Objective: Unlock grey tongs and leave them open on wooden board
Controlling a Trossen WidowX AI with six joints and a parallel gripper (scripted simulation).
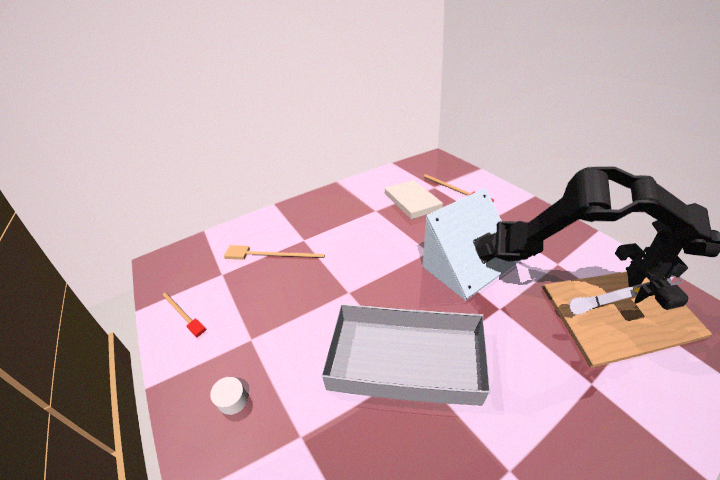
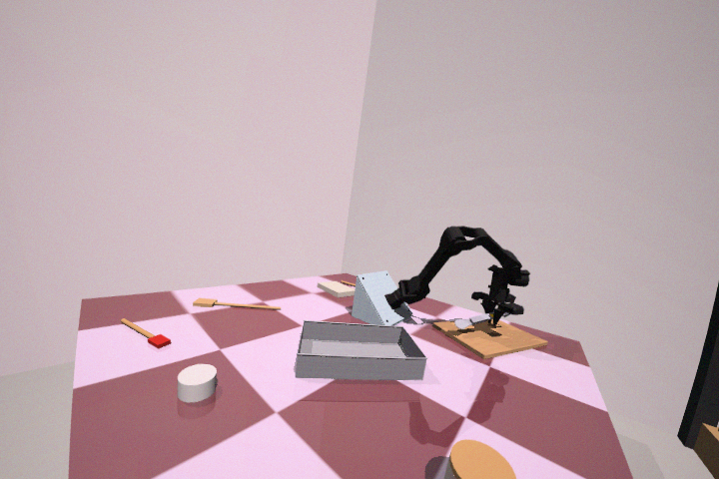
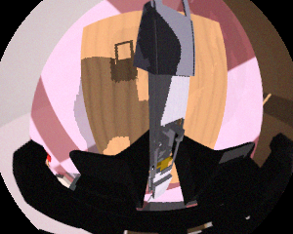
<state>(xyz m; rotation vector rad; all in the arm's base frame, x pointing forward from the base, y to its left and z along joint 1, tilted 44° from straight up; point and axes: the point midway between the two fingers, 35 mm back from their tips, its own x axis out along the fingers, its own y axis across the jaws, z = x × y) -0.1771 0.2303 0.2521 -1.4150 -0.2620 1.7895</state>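
The wooden board is 4 cm below my gripper tip. The rest, counted from my gripper tip: roasting tin 51 cm ahead, 23 cm to the right, 2 cm below; then pale block 12 cm ahead, 71 cm to the right, 3 cm below.
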